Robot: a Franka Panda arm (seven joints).
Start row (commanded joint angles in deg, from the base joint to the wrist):
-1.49, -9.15, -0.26, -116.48, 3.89, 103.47, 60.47
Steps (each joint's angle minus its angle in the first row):
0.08, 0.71, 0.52, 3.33, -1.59, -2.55, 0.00
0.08, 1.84, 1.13, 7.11, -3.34, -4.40, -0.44
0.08, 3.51, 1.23, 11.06, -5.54, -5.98, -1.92
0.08, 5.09, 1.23, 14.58, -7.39, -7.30, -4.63
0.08, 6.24, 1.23, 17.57, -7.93, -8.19, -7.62
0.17, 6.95, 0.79, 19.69, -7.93, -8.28, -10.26
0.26, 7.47, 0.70, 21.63, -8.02, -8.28, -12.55
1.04, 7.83, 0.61, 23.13, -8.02, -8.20, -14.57
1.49, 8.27, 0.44, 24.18, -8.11, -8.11, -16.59
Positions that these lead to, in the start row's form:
-1.41, -8.44, 0.26, -113.15, 2.30, 100.92, 60.47
-1.41, -7.31, 0.87, -109.37, 0.55, 99.07, 60.03
-1.41, -5.64, 0.97, -105.42, -1.65, 97.49, 58.55
-1.41, -4.06, 0.97, -101.90, -3.50, 96.17, 55.84
-1.41, -2.91, 0.97, -98.91, -4.04, 95.28, 52.85
-1.32, -2.20, 0.53, -96.79, -4.04, 95.19, 50.21
-1.23, -1.68, 0.44, -94.85, -4.13, 95.19, 47.92
-0.45, -1.32, 0.35, -93.35, -4.13, 95.27, 45.90
0.00, -0.88, 0.18, -92.30, -4.22, 95.36, 43.88

